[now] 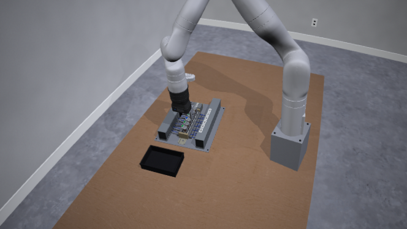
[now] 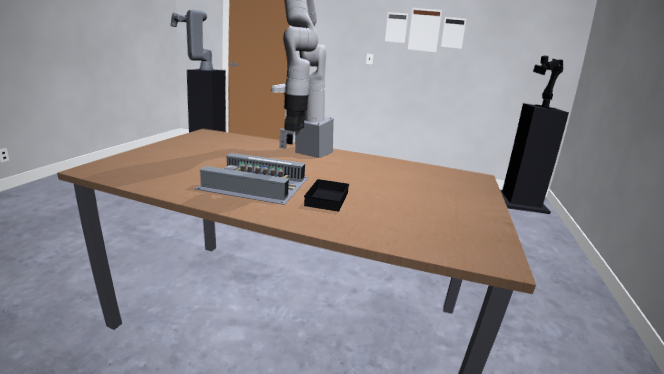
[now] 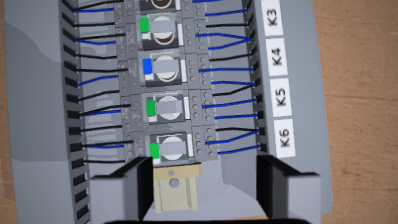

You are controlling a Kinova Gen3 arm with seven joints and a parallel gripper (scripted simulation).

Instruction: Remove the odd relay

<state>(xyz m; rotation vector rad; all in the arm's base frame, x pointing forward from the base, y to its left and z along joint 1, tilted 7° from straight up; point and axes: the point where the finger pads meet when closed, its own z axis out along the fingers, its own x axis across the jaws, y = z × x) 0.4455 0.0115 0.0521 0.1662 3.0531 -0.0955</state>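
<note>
Right now my hand is 20 mm short of the k4 relay, 70 mm to the left of it and 110 mm above it. From my hand the other things lie so: k2 relay 10 mm ahead, 130 mm to the right, 110 mm below; k3 relay 20 mm ahead, 100 mm to the right, 110 mm below; grey relay panel 20 mm ahead, 110 mm to the right, 130 mm below.
</note>
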